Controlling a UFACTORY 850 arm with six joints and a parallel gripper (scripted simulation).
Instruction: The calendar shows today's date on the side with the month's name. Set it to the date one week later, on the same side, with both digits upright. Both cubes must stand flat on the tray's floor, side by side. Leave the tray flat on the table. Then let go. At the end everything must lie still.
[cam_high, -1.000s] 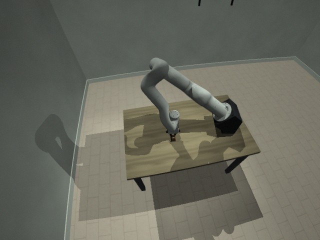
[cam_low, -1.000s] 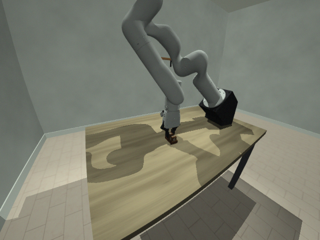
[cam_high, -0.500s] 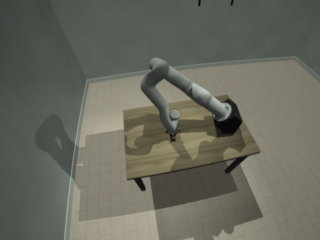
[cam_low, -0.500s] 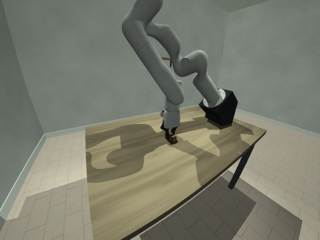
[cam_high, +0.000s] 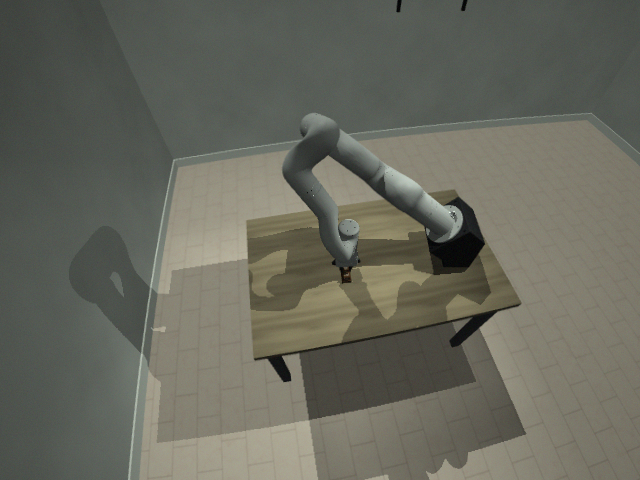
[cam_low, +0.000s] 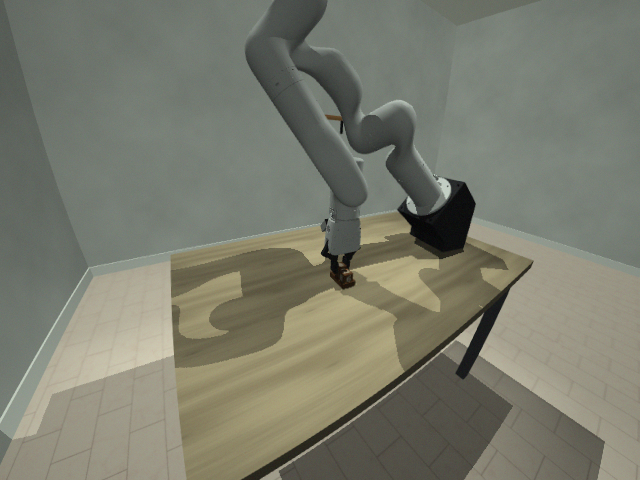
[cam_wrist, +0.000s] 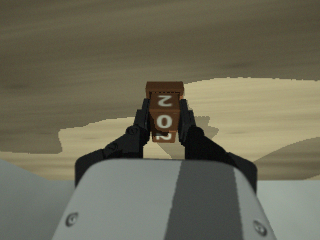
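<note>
The brown tray lies 40 mm below my hand and 20 mm to the left of it. Round my hand: brown digit cube 10 mm below.
</note>
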